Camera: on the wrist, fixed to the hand. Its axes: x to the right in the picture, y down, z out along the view.
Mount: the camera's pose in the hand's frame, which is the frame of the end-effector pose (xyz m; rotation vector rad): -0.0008 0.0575 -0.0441 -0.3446 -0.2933 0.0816
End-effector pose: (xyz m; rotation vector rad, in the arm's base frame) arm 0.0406 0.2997 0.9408 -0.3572 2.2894 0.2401
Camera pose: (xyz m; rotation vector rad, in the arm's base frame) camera -0.0081 0.3416 0.9744 -0.3752 1.9723 0.6877
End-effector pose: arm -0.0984 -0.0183 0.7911 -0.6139 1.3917 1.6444
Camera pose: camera -0.1541 -0.0603 0.8107 -0.4874 0.9410 1.9710
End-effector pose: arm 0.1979 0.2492 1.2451 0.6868 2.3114 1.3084
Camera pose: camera 0.1867 0.2444 1.3165 0.7995 1.7884 1.4831
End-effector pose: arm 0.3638 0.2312 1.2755 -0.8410 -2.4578 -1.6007
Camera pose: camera 0.3832 0.2098 1.3420 1.1375 2.0394 1.7922
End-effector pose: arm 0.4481 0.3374 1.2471 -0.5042 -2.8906 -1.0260
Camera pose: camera 0.4635 0.3518 1.3164 0.7143 2.4499 1.3221
